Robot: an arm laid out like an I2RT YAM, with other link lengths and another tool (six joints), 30 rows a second.
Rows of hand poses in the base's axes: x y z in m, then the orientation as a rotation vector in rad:
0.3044 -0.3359 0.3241 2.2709 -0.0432 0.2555
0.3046 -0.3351 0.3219 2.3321 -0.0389 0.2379
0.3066 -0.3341 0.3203 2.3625 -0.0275 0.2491
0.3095 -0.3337 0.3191 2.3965 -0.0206 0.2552
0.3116 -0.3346 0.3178 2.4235 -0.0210 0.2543
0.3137 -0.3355 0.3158 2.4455 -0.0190 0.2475
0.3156 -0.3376 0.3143 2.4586 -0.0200 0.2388
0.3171 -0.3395 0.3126 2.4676 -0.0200 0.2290
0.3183 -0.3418 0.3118 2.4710 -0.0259 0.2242
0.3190 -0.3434 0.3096 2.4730 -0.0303 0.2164
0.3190 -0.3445 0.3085 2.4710 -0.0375 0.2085
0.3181 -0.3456 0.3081 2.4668 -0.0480 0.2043
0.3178 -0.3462 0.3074 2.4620 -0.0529 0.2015
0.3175 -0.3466 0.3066 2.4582 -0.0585 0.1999
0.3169 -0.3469 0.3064 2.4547 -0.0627 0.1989
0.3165 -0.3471 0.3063 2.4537 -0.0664 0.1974
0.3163 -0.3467 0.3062 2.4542 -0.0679 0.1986
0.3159 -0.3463 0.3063 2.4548 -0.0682 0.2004
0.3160 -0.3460 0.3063 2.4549 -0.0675 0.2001
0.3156 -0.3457 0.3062 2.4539 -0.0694 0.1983
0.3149 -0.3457 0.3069 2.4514 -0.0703 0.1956
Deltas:
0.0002 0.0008 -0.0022 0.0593 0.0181 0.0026
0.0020 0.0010 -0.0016 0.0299 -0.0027 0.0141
0.0029 0.0004 -0.0012 0.0336 -0.0001 0.0095
0.0021 -0.0009 -0.0013 0.0268 0.0024 0.0017
0.0021 -0.0009 -0.0020 0.0212 0.0069 0.0014
0.0019 -0.0021 -0.0015 0.0125 0.0069 -0.0020
0.0015 -0.0019 -0.0017 0.0083 0.0076 -0.0018
0.0012 -0.0023 -0.0008 0.0035 0.0022 -0.0052
0.0007 -0.0016 -0.0022 0.0019 0.0046 -0.0050
0.0000 -0.0011 -0.0011 -0.0019 0.0038 -0.0073
-0.0009 -0.0011 -0.0004 -0.0036 0.0002 -0.0089
-0.0003 -0.0006 -0.0007 -0.0045 0.0006 -0.0046
-0.0003 -0.0004 -0.0008 -0.0034 -0.0004 -0.0047
-0.0006 -0.0003 -0.0002 -0.0032 -0.0005 -0.0035
-0.0004 -0.0002 -0.0001 -0.0008 0.0001 -0.0031
-0.0002 0.0004 -0.0001 0.0007 -0.0012 -0.0007
-0.0004 0.0004 0.0001 0.0007 -0.0014 0.0003
0.0001 0.0003 0.0000 0.0000 0.0004 0.0004
-0.0004 0.0003 -0.0001 -0.0009 0.0008 -0.0019
-0.0007 0.0000 0.0007 -0.0025 0.0016 -0.0015

